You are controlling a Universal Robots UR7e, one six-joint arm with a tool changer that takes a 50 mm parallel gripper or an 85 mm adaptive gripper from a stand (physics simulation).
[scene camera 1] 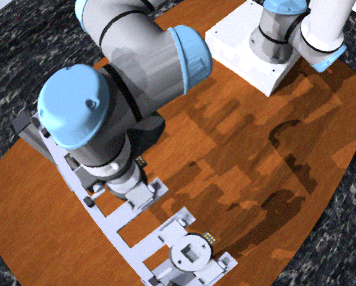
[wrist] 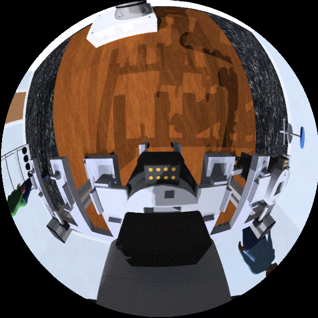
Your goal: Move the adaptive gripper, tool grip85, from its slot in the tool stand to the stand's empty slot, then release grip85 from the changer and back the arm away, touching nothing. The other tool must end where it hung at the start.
I see a tool grip85 (scene camera 1: 188, 251) and a tool stand (wrist: 102, 170).
The tool grip85 shows as well in the wrist view (wrist: 270, 187).
